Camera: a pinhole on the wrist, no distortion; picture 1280 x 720 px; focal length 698.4 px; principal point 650.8 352.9 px. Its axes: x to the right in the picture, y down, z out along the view. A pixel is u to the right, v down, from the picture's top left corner.
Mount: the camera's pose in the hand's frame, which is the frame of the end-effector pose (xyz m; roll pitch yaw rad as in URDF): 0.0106 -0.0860 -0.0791 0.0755 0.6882 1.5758
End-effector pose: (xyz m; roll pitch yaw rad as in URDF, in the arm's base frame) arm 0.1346 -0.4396 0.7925 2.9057 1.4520 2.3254
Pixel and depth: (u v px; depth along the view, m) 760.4 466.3 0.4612
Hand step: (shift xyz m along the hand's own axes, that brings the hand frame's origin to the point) -0.0310 0.2654 0.2345
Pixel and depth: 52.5 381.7 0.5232
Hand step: 0.0286 -0.0997 0.6098
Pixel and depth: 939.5 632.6 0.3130
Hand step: -0.0923 0.2177 0.0871
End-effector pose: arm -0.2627 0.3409 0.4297 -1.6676 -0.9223 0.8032
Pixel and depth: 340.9 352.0 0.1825
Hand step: 0.0243 -0.0329 0.1129
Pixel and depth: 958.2 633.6 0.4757
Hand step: -0.1465 0.3854 0.1654
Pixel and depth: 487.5 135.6 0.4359
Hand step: 0.1778 0.1057 0.3135
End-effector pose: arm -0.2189 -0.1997 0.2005 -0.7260 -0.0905 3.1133
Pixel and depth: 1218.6 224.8 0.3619
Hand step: 0.1018 0.3677 0.0089
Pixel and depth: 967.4 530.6 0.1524
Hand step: -0.0173 0.0656 -0.0033
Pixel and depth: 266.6 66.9 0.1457
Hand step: 0.0809 -0.0581 0.0805
